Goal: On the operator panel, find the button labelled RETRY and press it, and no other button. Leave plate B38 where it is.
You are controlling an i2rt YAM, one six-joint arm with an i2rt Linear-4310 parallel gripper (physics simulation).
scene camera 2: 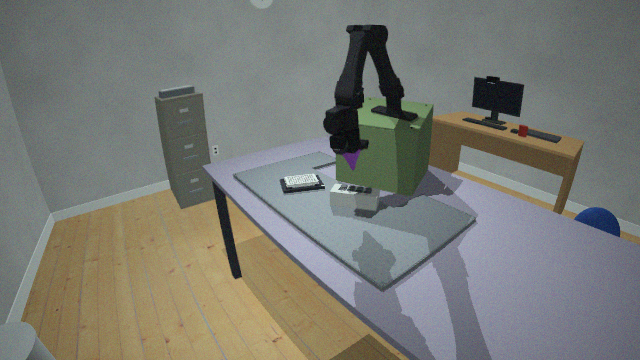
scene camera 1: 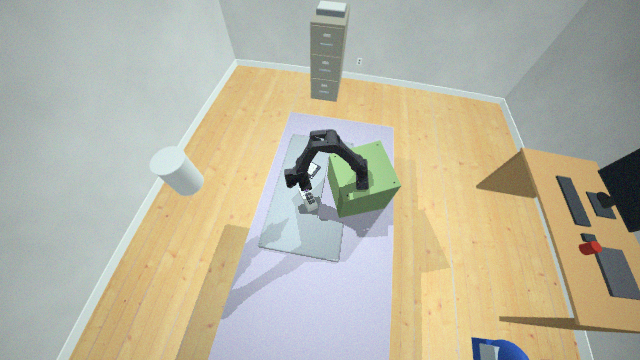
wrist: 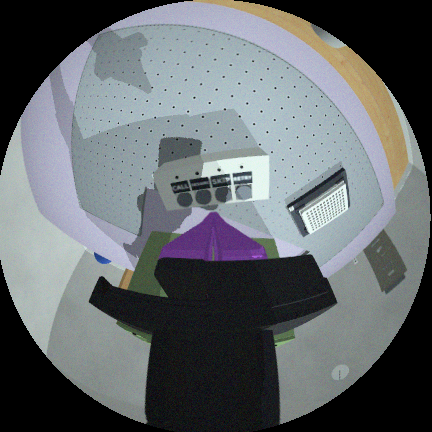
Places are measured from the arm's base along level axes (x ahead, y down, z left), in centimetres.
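Pixels of known places: gripper, between the fingertips: [scene camera 2: 353,169] [scene camera 1: 306,190] [wrist: 212,217]; arm's base, origin of its link: [scene camera 2: 393,114] [scene camera 1: 361,174].
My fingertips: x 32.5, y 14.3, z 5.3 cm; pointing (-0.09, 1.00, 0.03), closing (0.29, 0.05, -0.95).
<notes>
For each thing: its top centre in the pictures, then the offset to it from my fingertips. Level surfaces: height alone.
- operator panel, centre of its top: [wrist: 210,185] [scene camera 2: 355,189] [scene camera 1: 307,196] dx -0.8, dy +7.4, dz +0.6 cm
- RETRY button, centre of its top: [wrist: 243,192] dx -0.2, dy +7.4, dz -4.2 cm
- SKIP button, centre of its top: [wrist: 222,195] dx -1.6, dy +7.4, dz -1.6 cm
- CALL button, centre of its top: [wrist: 183,200] dx -4.4, dy +7.4, dz +3.7 cm
- plate, centre of its top: [wrist: 327,210] [scene camera 2: 301,179] [scene camera 1: 307,165] dx +2.0, dy +10.4, dz -25.3 cm
- grey perforated board, height of its surface: dy +13.0 cm
- lilac table, height of its surface: dy +14.3 cm
The operator panel [wrist: 261,175] [scene camera 2: 342,201] [scene camera 1: 311,205] is a white box with a row of round buttons under black labels. In the wrist view the RETRY button [wrist: 243,192] is at the right end of the row, lighter than the others. The SKIP button [wrist: 223,194] is beside it, and the CALL button [wrist: 185,199] is at the left end. My gripper [wrist: 212,217] [scene camera 2: 353,169] is shut and empty, its purple fingertips above the panel, apart from it. The plate [wrist: 325,207] [scene camera 2: 302,180] [scene camera 1: 313,169], white on a black holder, lies beside the panel; its label is not readable.
A grey perforated board [scene camera 1: 300,237] [scene camera 2: 400,270] [wrist: 200,60] lies under the panel and plate on the lilac table [scene camera 1: 300,310] [scene camera 2: 540,260]. A green block [scene camera 1: 372,197] [scene camera 2: 375,155] carries the arm base close beside the panel. A filing cabinet [scene camera 1: 326,60] [scene camera 2: 186,150] stands beyond the table.
</notes>
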